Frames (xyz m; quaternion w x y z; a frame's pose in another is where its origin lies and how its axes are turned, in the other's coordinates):
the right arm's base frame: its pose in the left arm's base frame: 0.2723 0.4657 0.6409 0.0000 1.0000 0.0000 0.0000
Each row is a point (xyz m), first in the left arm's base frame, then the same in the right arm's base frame.
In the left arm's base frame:
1: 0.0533 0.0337 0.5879
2: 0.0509 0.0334 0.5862
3: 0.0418 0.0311 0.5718
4: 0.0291 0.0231 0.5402
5: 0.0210 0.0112 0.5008
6: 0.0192 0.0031 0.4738
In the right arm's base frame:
1: -0.2190 0.4320 0.0530
2: -0.2214 0.4323 0.0547
3: -0.2305 0.4346 0.0691
4: -0.2432 0.4426 0.1007
5: -0.2513 0.4545 0.1401
6: -0.2531 0.4626 0.1671

